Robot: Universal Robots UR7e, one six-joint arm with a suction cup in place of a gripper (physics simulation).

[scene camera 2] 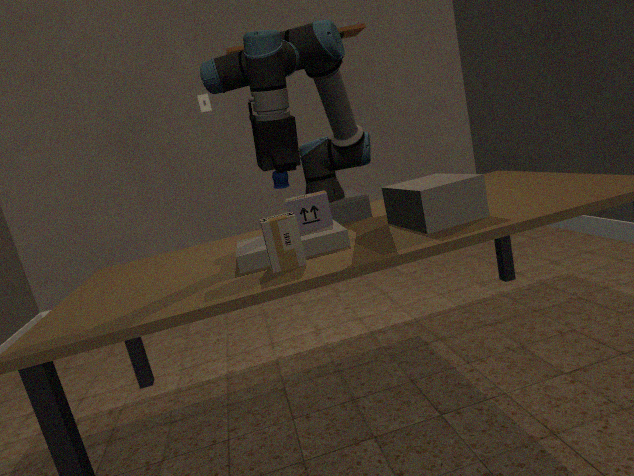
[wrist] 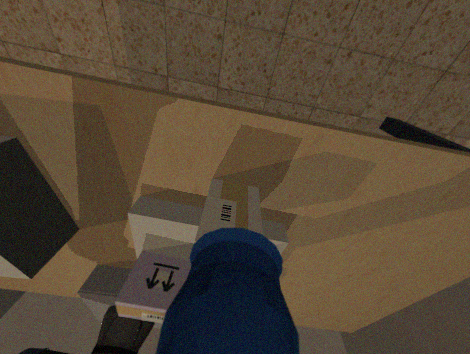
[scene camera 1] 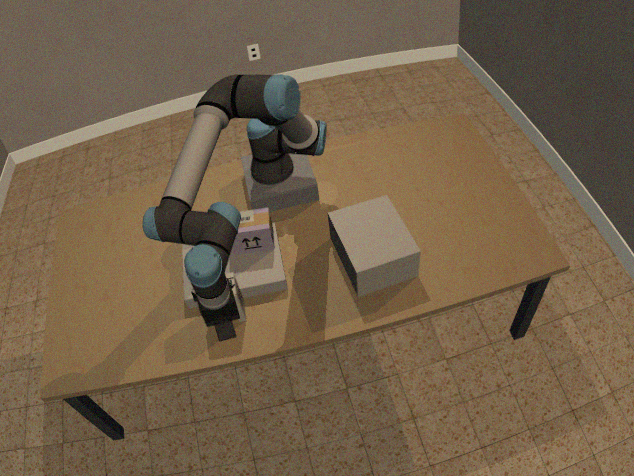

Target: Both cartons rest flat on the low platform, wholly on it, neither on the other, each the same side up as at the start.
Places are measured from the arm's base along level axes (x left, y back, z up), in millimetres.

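Pixels of known places: hand, its tool point: (scene camera 2: pixel 281 186) (wrist: pixel 235 265); arm's base, origin of its link: (scene camera 1: pixel 272 169).
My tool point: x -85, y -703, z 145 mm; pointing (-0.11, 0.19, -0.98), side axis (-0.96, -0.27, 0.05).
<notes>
Ahead of a thing's pixels: the offset from my tool point to its top centre. Level surfaces: height alone.
A lilac carton @[dx +28, dy +402, dz -79 mm] (scene camera 1: pixel 253 244) (scene camera 2: pixel 314 216) (wrist: pixel 155 281) with an orange band on top stands on the low light-grey platform @[dx -45, dy +335, dz -178 mm] (scene camera 1: pixel 263 284) (scene camera 2: pixel 327 243) (wrist: pixel 162 227), its two side arrows pointing up. The platform edge behind it is hidden. A taller white carton @[dx -46, dy +169, dz -91 mm] (scene camera 1: pixel 239 302) (scene camera 2: pixel 284 245) (wrist: pixel 215 216) with a tan band and barcode stands upright on the table at the platform's front edge, off the platform. The arm hides most of it in scene camera 1. My blue suction cup (scene camera 2: pixel 280 180) (wrist: pixel 237 242) hangs above and apart from both cartons, open and with nothing on it.
A large grey box @[dx +402, dy +338, dz -106 mm] (scene camera 1: pixel 376 238) (scene camera 2: pixel 453 207) (wrist: pixel 30 210) stands on the table @[dz -226 mm] (scene camera 1: pixel 460 204) (scene camera 2: pixel 163 271) to the right of the platform in the scene views. The arm's grey base block (scene camera 1: pixel 284 194) (scene camera 2: pixel 353 209) stands behind the platform. The table's front edge runs in front of the white carton.
</notes>
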